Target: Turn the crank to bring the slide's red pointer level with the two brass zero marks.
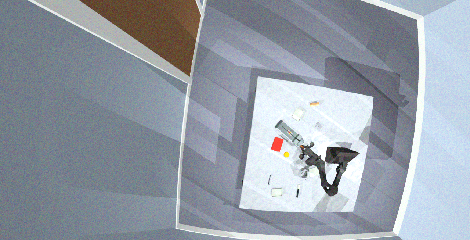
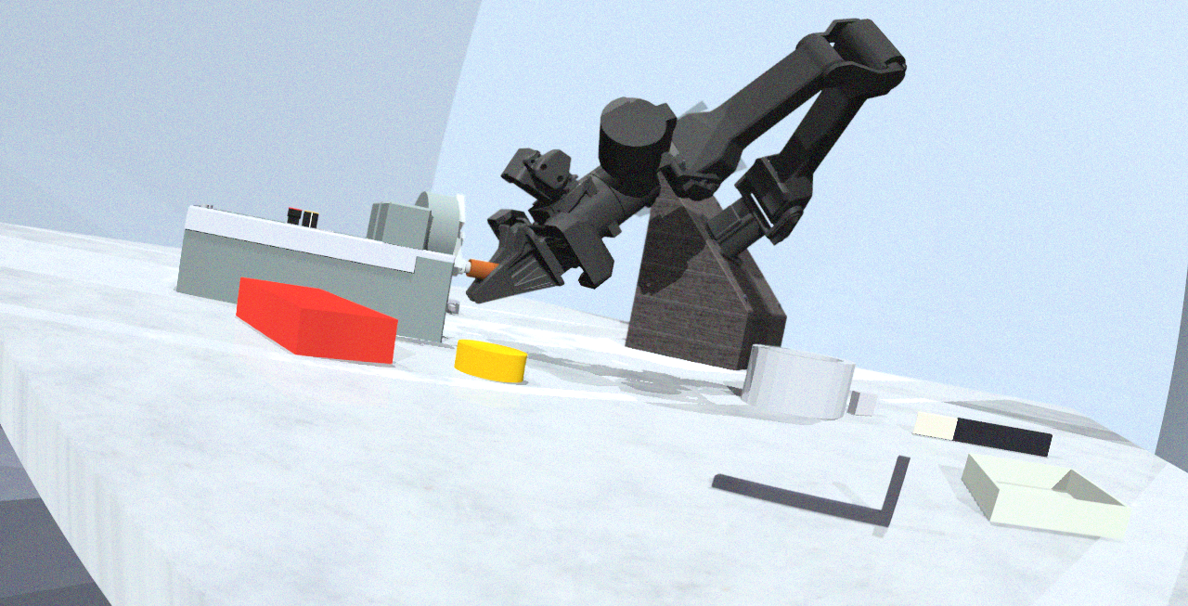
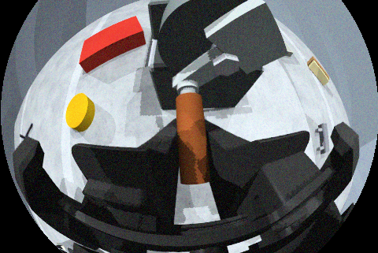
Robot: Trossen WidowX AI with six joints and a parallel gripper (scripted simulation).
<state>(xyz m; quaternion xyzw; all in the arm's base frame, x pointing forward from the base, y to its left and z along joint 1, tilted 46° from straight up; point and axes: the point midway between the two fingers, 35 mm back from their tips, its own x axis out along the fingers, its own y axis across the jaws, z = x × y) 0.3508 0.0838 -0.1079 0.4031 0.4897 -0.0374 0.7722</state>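
Right now the yellow disc is 90 mm ahead of my gripper tip, 120 mm to the left of it and 30 mm below it. Also, from my gripper tip: red pointer 160 mm ahead, 100 mm to the right, 40 mm above; brown handle 20 mm behind, 10 mm to the left, 30 mm above; black L-shaped bar 180 mm ahead, 410 mm to the left, 30 mm below.
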